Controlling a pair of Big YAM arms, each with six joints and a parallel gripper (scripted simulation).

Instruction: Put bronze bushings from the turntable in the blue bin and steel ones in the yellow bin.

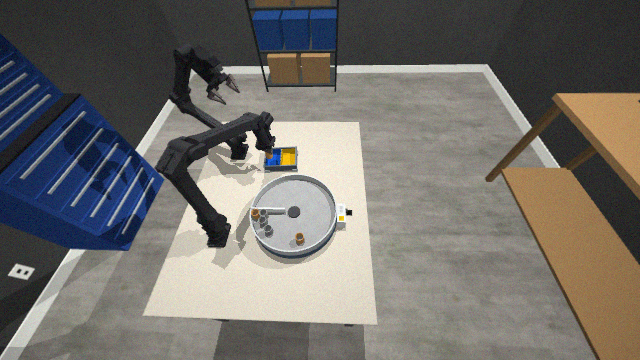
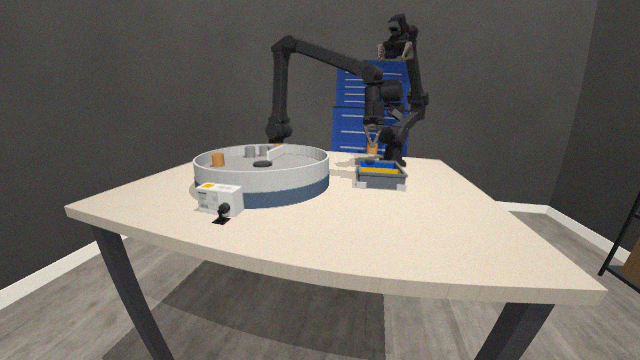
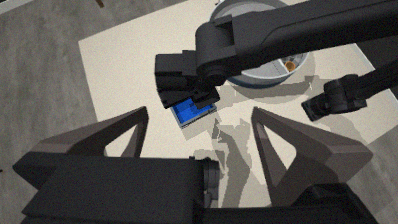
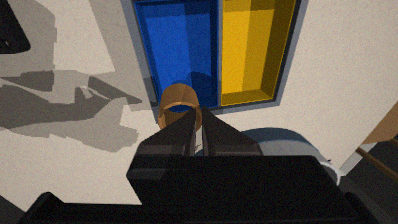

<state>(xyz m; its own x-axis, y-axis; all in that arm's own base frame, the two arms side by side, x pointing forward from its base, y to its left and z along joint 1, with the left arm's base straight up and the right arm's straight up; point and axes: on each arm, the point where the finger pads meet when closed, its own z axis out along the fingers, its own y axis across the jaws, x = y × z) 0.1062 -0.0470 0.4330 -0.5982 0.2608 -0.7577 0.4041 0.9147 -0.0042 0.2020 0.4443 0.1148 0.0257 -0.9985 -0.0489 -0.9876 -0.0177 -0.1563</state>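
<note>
My right gripper is now 30 mm to the right of the blue bin and 100 mm above it. Also, from my right hand: yellow bin 80 mm ahead, 30 mm to the left, 100 mm below; grey bin tray 40 mm ahead, 30 mm to the left, 90 mm below.
</note>
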